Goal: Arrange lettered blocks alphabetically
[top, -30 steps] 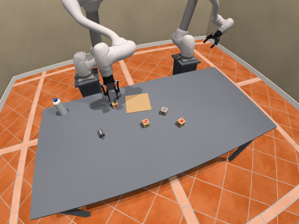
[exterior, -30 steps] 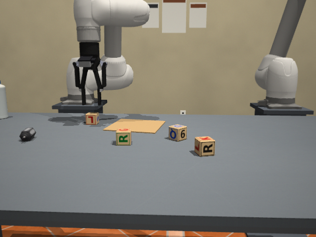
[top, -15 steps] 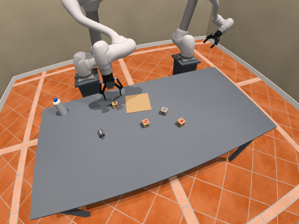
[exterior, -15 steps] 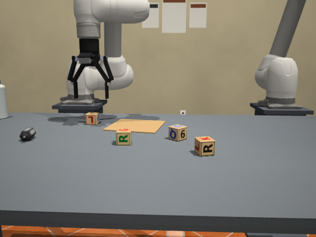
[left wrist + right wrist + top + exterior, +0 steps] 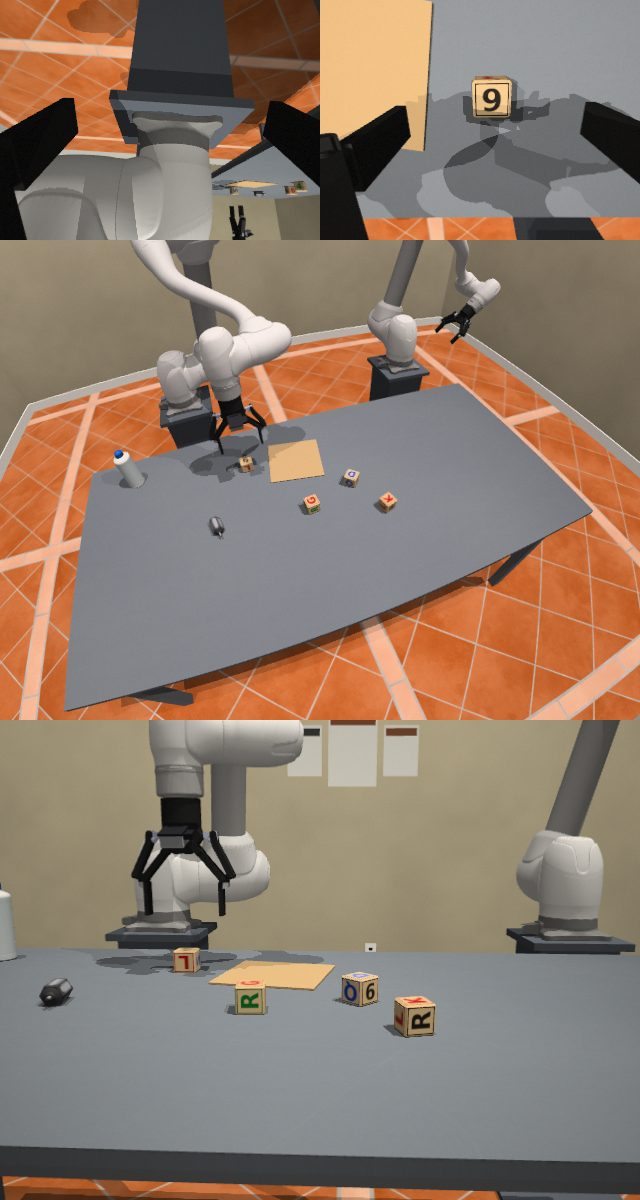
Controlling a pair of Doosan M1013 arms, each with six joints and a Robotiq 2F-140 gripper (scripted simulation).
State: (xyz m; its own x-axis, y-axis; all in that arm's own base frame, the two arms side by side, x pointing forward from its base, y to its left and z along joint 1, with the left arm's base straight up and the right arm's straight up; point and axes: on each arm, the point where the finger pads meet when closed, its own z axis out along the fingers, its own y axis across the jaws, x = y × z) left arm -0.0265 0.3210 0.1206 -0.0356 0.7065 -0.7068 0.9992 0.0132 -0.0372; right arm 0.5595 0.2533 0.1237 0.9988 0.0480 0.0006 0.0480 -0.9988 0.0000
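Observation:
Right now my right hand is 350 mm to the right of the d block, 190 mm short of it and 100 mm above it. The rest, counted from my right hand: g block (260 mm ahead, 190 mm to the left, 100 mm below); then mat (180 mm to the left, 120 mm below, 20 mm ahead); then small dark object (260 mm ahead, 140 mm to the right, 110 mm below).

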